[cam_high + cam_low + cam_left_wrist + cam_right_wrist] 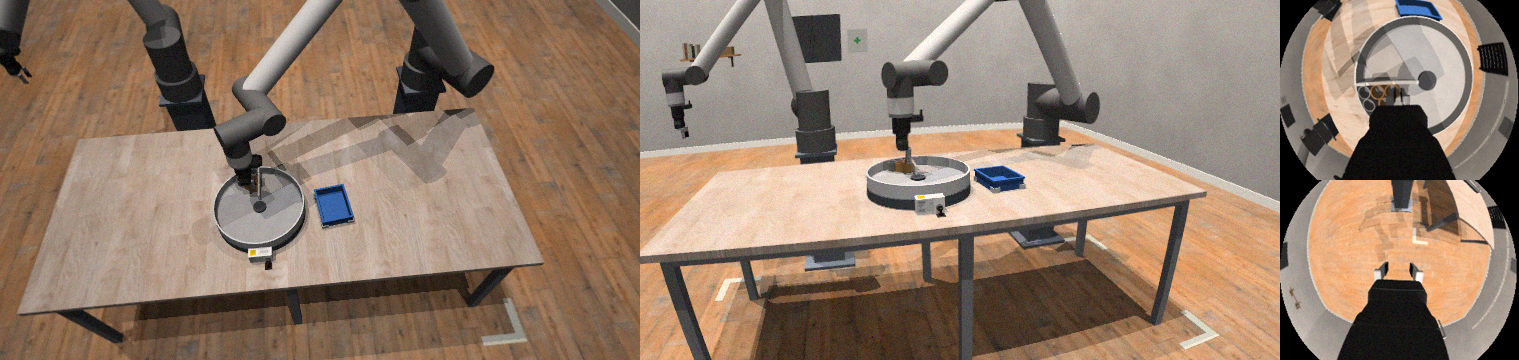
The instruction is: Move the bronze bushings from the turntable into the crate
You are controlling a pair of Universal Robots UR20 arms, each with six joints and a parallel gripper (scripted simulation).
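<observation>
The turntable lies 90 mm ahead of my left hand, 30 mm to the left of it and 60 mm below it. Also, from my left hand: blue crate: 80 mm ahead, 370 mm to the left, 90 mm below.
</observation>
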